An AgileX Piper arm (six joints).
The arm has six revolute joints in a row. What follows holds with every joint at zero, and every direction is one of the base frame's. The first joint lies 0.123 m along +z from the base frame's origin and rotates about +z. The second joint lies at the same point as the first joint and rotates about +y. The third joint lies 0.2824 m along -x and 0.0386 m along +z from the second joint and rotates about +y. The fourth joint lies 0.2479 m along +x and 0.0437 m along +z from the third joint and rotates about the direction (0.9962, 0, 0.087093). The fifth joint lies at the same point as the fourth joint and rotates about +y. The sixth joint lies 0.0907 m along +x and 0.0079 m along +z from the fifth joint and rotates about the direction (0.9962, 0, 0.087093). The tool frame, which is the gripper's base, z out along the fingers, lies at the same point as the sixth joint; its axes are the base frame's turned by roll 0, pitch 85 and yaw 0 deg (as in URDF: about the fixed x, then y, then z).
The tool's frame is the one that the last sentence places.
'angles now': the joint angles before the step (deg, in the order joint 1, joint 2, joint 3, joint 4, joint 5, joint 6). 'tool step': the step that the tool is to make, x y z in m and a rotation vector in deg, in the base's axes. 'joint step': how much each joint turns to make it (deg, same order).
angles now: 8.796 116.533 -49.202 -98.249 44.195 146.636
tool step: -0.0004 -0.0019 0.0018 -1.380 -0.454 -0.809
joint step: 0.007 -0.009 0.000 0.067 1.664 -0.013
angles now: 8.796 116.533 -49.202 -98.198 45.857 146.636
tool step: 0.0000 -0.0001 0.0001 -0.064 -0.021 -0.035
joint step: -0.003 -0.002 -0.004 0.002 0.074 -0.007
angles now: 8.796 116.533 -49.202 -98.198 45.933 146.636
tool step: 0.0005 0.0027 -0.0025 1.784 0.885 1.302
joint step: -0.006 0.002 -0.006 -0.001 -2.351 -0.388
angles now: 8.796 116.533 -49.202 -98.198 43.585 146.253
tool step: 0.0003 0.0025 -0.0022 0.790 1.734 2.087
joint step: 0.000 0.001 0.001 0.060 -2.103 -1.932
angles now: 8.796 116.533 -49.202 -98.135 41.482 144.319
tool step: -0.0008 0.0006 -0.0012 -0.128 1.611 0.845
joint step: 0.004 0.000 -0.008 1.075 -0.706 -2.341
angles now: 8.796 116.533 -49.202 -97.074 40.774 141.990
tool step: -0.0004 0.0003 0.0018 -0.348 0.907 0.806
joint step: 0.005 -0.434 0.008 0.763 -0.352 -2.065
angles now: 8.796 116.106 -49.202 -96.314 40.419 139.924
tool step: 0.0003 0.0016 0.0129 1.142 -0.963 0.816
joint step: -0.004 -2.541 -0.001 1.314 -1.391 -2.011
